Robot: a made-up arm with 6 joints.
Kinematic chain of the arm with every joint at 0, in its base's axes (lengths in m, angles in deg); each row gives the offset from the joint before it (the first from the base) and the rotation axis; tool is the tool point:
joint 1: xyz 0 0 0.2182 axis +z
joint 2: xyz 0 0 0 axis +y
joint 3: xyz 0 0 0.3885 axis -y
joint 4: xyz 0 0 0 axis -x
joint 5: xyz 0.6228 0 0 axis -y
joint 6: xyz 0 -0.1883 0 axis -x
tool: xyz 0 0 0
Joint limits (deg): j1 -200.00..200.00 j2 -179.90..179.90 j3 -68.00..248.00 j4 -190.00..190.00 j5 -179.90..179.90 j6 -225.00..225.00
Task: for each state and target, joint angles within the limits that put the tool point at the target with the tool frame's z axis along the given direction. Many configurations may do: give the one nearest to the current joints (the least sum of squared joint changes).
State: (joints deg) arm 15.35 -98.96 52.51 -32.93 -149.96 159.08
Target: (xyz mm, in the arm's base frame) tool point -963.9 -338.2 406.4 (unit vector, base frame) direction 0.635 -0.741 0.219
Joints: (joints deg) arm 17.73 -81.04 104.27 -81.29 -155.21 198.49
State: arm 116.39 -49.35 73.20 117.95 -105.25 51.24
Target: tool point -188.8 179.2 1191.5 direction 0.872 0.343 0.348
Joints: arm 95.30 -4.31 57.54 155.57 -125.98 57.89
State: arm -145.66 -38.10 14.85 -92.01 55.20 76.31
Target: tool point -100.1 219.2 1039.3 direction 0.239 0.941 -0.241
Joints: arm -85.46 -61.40 33.57 -64.04 51.22 78.13
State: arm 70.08 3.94 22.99 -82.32 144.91 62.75
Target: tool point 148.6 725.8 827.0 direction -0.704 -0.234 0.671
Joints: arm 90.19 21.57 54.83 -36.66 126.98 102.60
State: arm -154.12 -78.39 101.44 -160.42 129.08 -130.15
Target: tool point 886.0 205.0 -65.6 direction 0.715 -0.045 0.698
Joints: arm -155.29 -78.67 140.17 -168.01 176.39 -148.17
